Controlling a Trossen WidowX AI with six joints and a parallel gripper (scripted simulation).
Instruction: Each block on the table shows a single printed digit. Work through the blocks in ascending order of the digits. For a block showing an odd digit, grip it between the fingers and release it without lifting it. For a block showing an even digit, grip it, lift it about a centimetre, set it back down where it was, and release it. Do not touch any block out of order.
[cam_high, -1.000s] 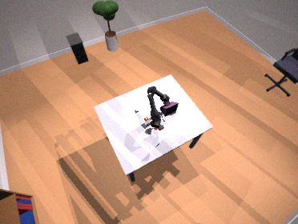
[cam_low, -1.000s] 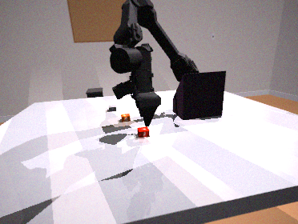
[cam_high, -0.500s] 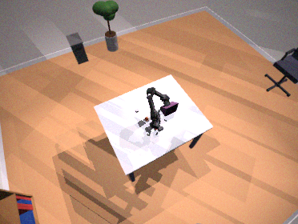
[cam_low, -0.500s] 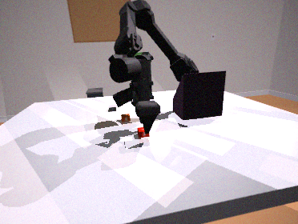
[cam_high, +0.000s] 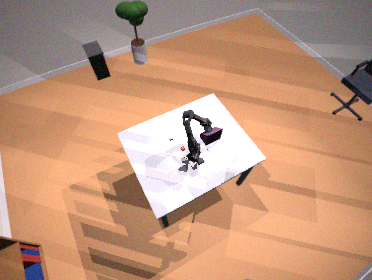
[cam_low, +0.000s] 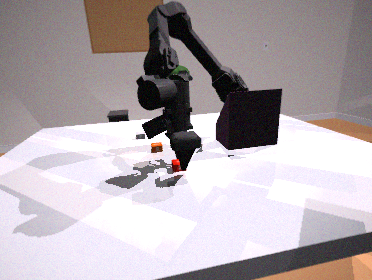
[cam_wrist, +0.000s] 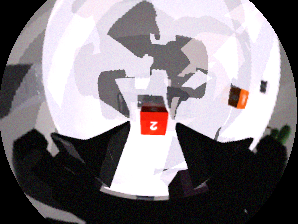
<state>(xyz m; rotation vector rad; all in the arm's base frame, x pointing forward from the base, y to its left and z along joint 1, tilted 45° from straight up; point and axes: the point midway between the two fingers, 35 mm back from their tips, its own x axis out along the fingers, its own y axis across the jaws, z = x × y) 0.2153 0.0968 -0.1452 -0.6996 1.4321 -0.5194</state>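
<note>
The red block is 10 mm ahead of my gripper tip. The rest, counted from my gripper tip: grey block: 290 mm to the right, 120 mm ahead; orange block: 150 mm to the right, 60 mm ahead.
</note>
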